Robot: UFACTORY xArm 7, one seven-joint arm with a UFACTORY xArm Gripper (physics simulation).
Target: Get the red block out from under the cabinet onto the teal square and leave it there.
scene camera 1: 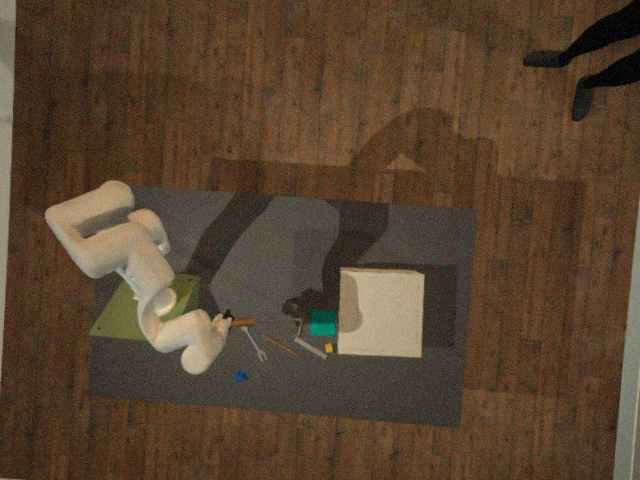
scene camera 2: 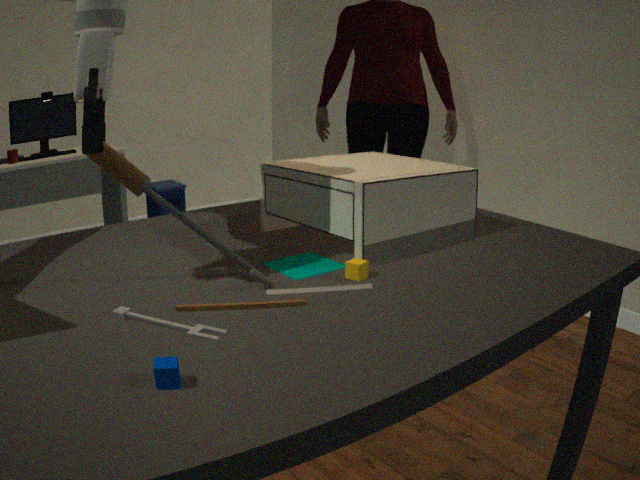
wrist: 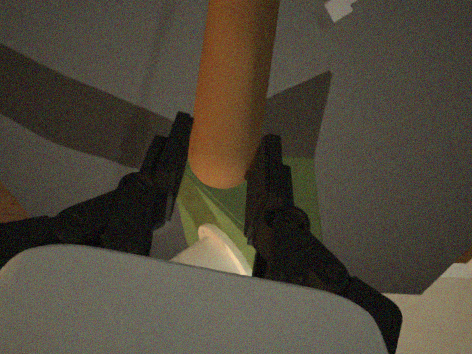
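Seen in the pictures: gripper, fingertip midpoint: (scene camera 2: 93,151) (wrist: 223,147); arm's base, link origin: (scene camera 1: 158,302) (wrist: 229,260).
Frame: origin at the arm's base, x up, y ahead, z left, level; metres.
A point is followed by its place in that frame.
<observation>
My gripper (scene camera 1: 228,317) @(x 0.101, y 0.300, z 0.006 m) (scene camera 2: 94,147) @(x 0.101, y 0.300, z 0.006 m) (wrist: 223,147) @(x 0.101, y 0.300, z 0.006 m) is shut on the orange-brown handle (scene camera 1: 244,321) @(x 0.083, y 0.349, z 0.012 m) (scene camera 2: 123,169) @(x 0.072, y 0.342, z -0.011 m) (wrist: 234,90) @(x 0.101, y 0.331, z 0.003 m) of a hooked stick, above the table. Its grey rod (scene camera 2: 206,233) @(x -0.038, y 0.465, z -0.005 m) slopes down towards the table. The bent end (scene camera 1: 299,326) @(x -0.102, y 0.532, z -0.031 m) (scene camera 2: 261,277) @(x -0.094, y 0.521, z -0.075 m) is low, just left of the teal square in scene camera 1; whether it touches the table is unclear. The teal square (scene camera 1: 323,323) @(x -0.113, y 0.627, z -0.005 m) (scene camera 2: 305,266) @(x -0.112, y 0.623, z -0.013 m) lies flat in front of the cabinet's open side. The cream-topped cabinet (scene camera 1: 387,315) @(x 0.022, y 0.846, z 0.103 m) (scene camera 2: 382,165) @(x 0.022, y 0.832, z 0.075 m) stands on the table. The red block does not show in any view.
A yellow block (scene camera 1: 328,348) @(x -0.088, y 0.662, z -0.094 m) (scene camera 2: 356,269) @(x -0.095, y 0.656, z -0.108 m) stands by the cabinet's near corner post. A pale strip (scene camera 1: 310,348) @(x -0.111, y 0.591, z -0.116 m) (scene camera 2: 319,289) @(x -0.112, y 0.591, z -0.114 m), a thin orange stick (scene camera 1: 280,345) @(x -0.106, y 0.468, z -0.123 m) (scene camera 2: 240,305) @(x -0.107, y 0.468, z -0.126 m), a pale forked tool (scene camera 1: 254,345) @(x -0.106, y 0.363, z -0.142 m) (scene camera 2: 160,321) @(x -0.107, y 0.355, z -0.131 m) and a blue block (scene camera 1: 240,376) @(x -0.089, y 0.330, z -0.269 m) (scene camera 2: 166,373) @(x -0.094, y 0.323, z -0.289 m) lie on the near side.
</observation>
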